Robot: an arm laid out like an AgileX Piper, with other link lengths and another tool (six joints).
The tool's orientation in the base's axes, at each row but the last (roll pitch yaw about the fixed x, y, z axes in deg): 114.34 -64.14 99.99; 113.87 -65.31 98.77; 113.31 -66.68 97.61; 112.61 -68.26 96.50; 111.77 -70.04 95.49; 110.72 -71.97 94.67; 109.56 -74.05 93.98
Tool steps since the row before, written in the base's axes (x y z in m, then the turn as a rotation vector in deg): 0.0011 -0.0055 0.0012 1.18 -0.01 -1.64; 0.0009 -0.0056 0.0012 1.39 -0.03 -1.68; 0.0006 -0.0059 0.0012 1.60 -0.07 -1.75; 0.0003 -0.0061 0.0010 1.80 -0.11 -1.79; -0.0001 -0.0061 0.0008 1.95 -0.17 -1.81; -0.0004 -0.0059 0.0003 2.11 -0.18 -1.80; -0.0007 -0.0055 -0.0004 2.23 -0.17 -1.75
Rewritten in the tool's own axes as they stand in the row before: -0.0014 0.0051 -0.0022 -1.57 0.00 1.27; -0.0013 0.0052 -0.0023 -1.63 0.11 1.45; -0.0012 0.0054 -0.0025 -1.72 0.22 1.62; -0.0013 0.0054 -0.0027 -1.78 0.34 1.78; -0.0013 0.0053 -0.0028 -1.82 0.45 1.89; -0.0015 0.0050 -0.0028 -1.82 0.53 2.03; -0.0019 0.0045 -0.0027 -1.77 0.58 2.14
